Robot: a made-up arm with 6 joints. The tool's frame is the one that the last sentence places.
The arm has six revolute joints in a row. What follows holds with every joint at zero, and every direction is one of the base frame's. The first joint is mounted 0.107 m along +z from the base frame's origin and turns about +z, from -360 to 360 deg. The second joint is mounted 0.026 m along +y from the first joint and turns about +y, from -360 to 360 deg. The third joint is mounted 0.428 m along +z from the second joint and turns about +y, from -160 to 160 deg. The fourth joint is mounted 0.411 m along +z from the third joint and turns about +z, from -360 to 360 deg. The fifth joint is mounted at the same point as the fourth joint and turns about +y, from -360 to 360 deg. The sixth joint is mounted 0.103 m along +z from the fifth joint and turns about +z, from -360 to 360 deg. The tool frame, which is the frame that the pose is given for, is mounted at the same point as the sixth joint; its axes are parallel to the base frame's.
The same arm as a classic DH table. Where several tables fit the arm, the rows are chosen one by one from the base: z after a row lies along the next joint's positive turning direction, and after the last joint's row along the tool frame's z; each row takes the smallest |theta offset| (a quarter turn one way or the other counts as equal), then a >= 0, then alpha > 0; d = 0 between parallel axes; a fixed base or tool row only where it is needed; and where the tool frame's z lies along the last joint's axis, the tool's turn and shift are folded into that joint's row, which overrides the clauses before.
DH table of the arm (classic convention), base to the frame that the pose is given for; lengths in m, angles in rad. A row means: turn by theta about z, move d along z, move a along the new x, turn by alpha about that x. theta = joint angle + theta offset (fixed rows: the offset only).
joint 1: a 0.0000; alpha -1.5708; d 0.1070; theta0 0.0000
joint 2: a 0.4280; alpha 0.0000; d 0.0000; theta0 -1.5708
joint 3: a 0.0000; alpha 1.5708; d 0.0260; theta0 1.5708
joint 4: a 0.0000; alpha -1.5708; d 0.4110; theta0 0.0000
joint 5: a 0.0000; alpha 1.5708; d 0.0000; theta0 0.0000
joint 6: a 0.0000; alpha 0.0000; d 0.1030; theta0 0.0000
Joint limits (rad, base to tool): -6.2832..6.2832 -6.2832..6.2832 -2.7925..2.7925 -6.2832..6.2832 -6.2832..6.2832 -6.2832..6.2832

